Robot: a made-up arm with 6 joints. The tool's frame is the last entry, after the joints.
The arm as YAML. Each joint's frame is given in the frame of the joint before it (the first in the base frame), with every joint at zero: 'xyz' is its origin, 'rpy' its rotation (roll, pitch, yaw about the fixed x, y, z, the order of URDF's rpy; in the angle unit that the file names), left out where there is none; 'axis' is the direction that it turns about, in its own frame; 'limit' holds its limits. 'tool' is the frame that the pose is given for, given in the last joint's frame.
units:
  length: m
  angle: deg
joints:
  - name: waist
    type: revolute
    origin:
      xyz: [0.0, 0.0, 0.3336]
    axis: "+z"
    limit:
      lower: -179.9
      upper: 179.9
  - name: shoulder
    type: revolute
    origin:
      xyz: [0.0, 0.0, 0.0]
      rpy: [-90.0, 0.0, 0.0]
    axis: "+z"
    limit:
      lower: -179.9
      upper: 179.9
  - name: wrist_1
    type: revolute
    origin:
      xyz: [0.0, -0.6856, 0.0]
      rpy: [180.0, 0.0, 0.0]
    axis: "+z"
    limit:
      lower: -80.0
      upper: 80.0
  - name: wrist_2
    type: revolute
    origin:
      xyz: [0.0, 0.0, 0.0]
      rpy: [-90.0, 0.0, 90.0]
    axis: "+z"
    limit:
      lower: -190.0
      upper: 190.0
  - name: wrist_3
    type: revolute
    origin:
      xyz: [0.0, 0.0, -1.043]
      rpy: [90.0, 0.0, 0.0]
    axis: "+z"
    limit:
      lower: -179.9
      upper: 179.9
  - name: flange
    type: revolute
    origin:
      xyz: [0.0, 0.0, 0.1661]
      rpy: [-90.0, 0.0, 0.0]
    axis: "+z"
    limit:
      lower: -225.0
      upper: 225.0
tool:
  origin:
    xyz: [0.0, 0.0, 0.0]
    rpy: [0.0, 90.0, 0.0]
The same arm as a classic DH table. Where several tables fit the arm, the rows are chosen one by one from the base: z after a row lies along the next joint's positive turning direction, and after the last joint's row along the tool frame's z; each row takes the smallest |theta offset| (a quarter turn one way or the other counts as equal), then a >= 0, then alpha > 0; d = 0 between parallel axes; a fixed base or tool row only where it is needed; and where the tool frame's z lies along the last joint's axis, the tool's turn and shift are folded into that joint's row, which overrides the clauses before.
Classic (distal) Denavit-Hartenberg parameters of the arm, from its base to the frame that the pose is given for. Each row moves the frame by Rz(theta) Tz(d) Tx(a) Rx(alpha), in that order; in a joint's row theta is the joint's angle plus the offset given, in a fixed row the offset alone. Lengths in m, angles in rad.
waist: a 0, alpha -1.5708, d 0.3336, theta_offset 0
shoulder: a 0.6856, alpha 3.1416, d 0, theta_offset -1.5708
wrist_1: a 0, alpha -1.5708, d 0, theta_offset 0
wrist_2: a 0, alpha 1.5708, d -1.043, theta_offset 0
wrist_3: a 0, alpha -1.5708, d 0.1661, theta_offset 0
flange: a 0, alpha 1.5708, d 0, theta_offset 1.5708
tool (fixed): a 0, alpha 0, d 0, theta_offset -1.5708
Joint limits (rad, base to tool): -3.1398..3.1398 -3.1398..3.1398 -1.3963..1.3963 -3.3161..3.3161 -3.1398..3.1398 -3.927..3.927

